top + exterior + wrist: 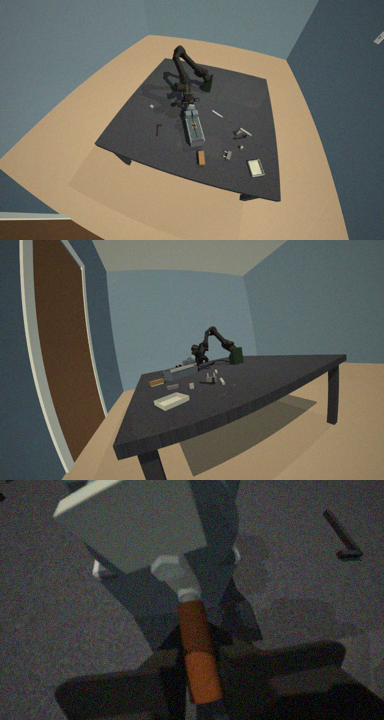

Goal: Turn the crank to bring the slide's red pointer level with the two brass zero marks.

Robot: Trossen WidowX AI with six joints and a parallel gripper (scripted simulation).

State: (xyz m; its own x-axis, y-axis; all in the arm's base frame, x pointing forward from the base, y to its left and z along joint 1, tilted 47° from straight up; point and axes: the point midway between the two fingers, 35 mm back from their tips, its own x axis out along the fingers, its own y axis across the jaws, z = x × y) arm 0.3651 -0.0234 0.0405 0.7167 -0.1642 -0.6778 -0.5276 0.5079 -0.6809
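The crank is 40 mm above my gripper tip. Also, from my gripper tip: orange crank handle 20 mm behind, 10 mm to the right, 30 mm above; then red pointer 160 mm ahead, 120 mm to the left, 50 mm above; then orange block 310 mm ahead, 230 mm to the left, 20 mm below.
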